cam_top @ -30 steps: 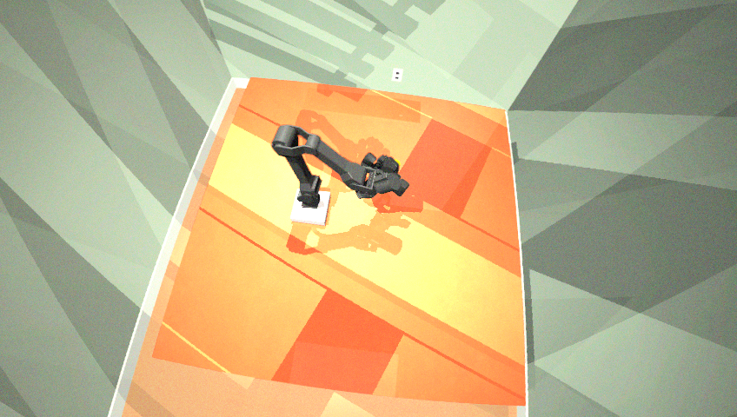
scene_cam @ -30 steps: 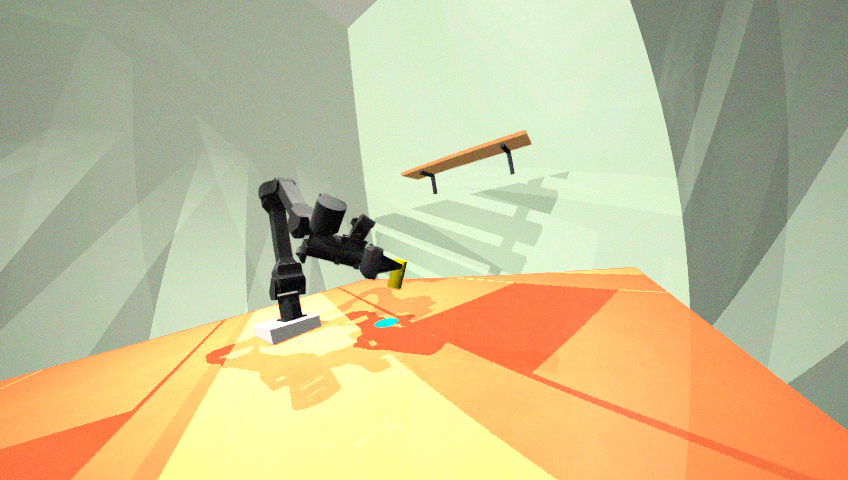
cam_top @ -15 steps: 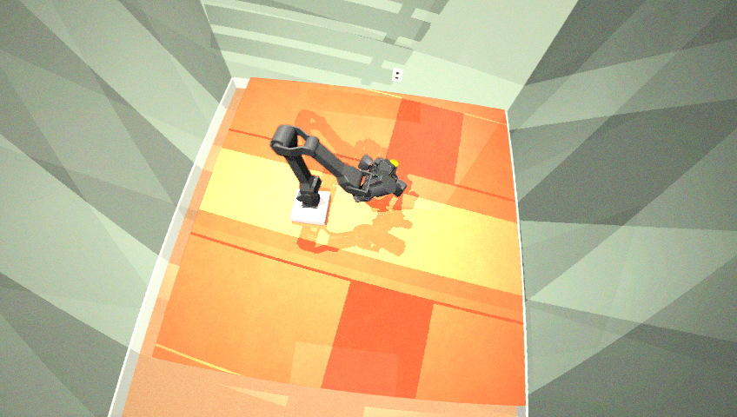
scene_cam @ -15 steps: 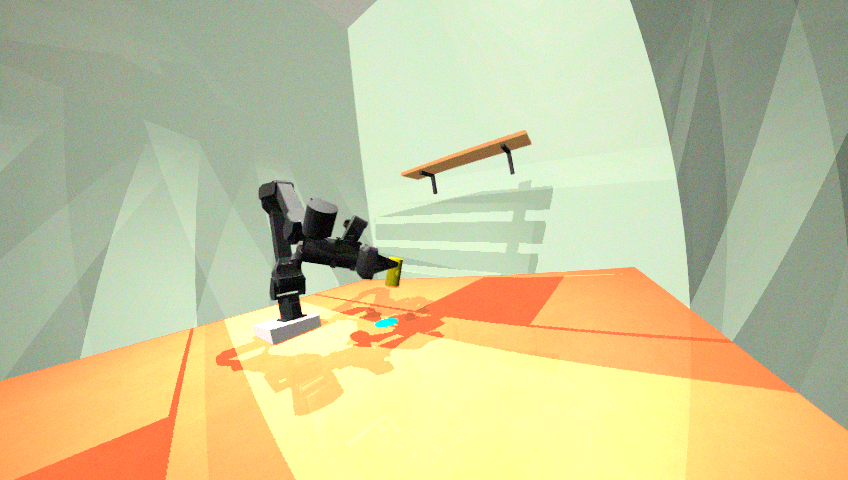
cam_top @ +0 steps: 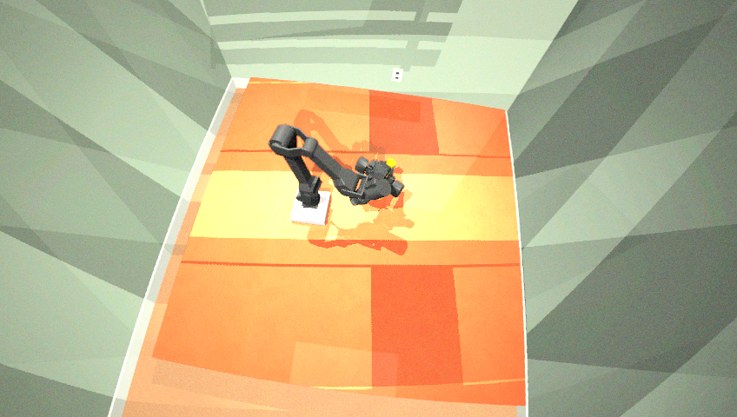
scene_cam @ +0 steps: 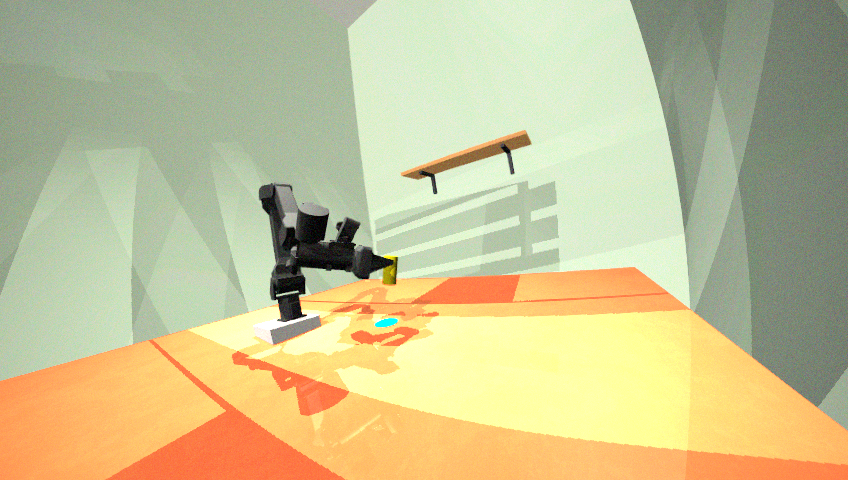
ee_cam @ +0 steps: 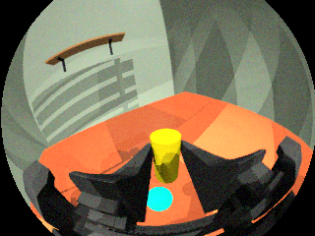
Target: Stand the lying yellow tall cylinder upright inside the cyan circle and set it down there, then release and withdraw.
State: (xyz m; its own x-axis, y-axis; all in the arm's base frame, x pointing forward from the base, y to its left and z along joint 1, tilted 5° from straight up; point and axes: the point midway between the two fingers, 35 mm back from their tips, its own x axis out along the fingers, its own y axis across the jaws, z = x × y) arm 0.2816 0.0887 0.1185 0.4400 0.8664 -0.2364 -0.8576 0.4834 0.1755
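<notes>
Right now the cyan circle is 40 mm behind my gripper tip, 10 mm to the right of it and 150 mm below it. The rest, counted from my gripper tip: yellow tall cylinder: 20 mm below.
</notes>
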